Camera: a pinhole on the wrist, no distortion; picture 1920 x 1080 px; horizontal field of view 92.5 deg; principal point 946.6 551.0 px. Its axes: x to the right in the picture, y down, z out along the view. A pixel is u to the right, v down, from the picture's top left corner.
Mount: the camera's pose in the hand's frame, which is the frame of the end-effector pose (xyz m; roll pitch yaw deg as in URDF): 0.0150 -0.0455 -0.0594 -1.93 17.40 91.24
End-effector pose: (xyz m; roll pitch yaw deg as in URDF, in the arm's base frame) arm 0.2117 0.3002 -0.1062 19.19 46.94 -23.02
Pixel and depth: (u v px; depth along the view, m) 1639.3 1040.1 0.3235
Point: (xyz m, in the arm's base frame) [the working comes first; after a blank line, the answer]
In the camera's frame: 0.2438 0.1722 0.3235

0.3524 0.4649 0.1941
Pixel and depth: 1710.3 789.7 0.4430
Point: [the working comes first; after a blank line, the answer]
In the camera's frame: 0.3681 0.1151 0.4430

0.5155 0.5275 0.2436
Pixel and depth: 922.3 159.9 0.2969
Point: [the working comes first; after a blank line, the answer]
In the camera's frame: -0.0079 -0.1264 0.2969

0.4330 0.1645 -0.0435
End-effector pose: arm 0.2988 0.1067 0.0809 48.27 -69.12 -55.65
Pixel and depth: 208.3 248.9 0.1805
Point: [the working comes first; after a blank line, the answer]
In the camera's frame: -0.1450 -0.0593 0.1805

0.1401 -0.0212 0.1497
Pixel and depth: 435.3 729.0 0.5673
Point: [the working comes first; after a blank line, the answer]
In the camera's frame: -0.3156 0.1099 0.5673

-0.3054 0.0201 0.0648
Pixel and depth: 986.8 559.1 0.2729
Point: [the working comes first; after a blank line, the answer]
In the camera's frame: 0.0119 0.0024 0.2729

0.1157 0.1694 0.1415
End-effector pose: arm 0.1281 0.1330 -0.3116 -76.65 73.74 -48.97
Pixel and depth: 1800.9 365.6 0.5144
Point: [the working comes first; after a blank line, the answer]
In the camera's frame: 0.4782 -0.1038 0.5144

0.1517 0.7376 -0.5319
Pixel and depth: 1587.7 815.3 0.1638
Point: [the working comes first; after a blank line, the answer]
In the camera's frame: 0.1143 0.0471 0.1638

0.1257 0.2654 -0.2985
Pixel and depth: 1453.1 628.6 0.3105
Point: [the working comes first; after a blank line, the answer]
In the camera's frame: 0.1711 0.0262 0.3105

0.1936 0.4052 -0.3306
